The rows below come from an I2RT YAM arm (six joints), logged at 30 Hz.
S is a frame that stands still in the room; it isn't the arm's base.
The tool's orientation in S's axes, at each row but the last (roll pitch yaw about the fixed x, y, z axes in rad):
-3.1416, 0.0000, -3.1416
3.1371, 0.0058, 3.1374
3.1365, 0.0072, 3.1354
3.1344, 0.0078, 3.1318
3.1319, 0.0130, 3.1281
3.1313, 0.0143, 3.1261
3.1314, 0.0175, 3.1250
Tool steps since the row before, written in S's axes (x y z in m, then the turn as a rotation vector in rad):
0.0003, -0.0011, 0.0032, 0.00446, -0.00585, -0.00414
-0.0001, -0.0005, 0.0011, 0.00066, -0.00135, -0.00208
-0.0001, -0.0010, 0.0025, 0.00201, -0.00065, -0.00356
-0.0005, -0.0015, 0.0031, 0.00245, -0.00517, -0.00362
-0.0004, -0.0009, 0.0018, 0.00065, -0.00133, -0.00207
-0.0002, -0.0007, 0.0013, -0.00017, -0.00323, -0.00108
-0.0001, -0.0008, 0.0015, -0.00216, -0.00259, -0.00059
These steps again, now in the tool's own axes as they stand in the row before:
-0.0003, -0.0011, -0.0032, -0.00446, -0.00585, 0.00414
0.0001, -0.0005, -0.0011, -0.00065, -0.00136, 0.00208
0.0001, -0.0010, -0.0025, -0.00199, -0.00066, 0.00357
0.0005, -0.0015, -0.0031, -0.00247, -0.00517, 0.00360
0.0004, -0.0009, -0.0018, -0.00064, -0.00134, 0.00207
0.0002, -0.0007, -0.0013, 0.00014, -0.00324, 0.00104
0.0001, -0.0008, -0.0015, 0.00213, -0.00263, 0.00053

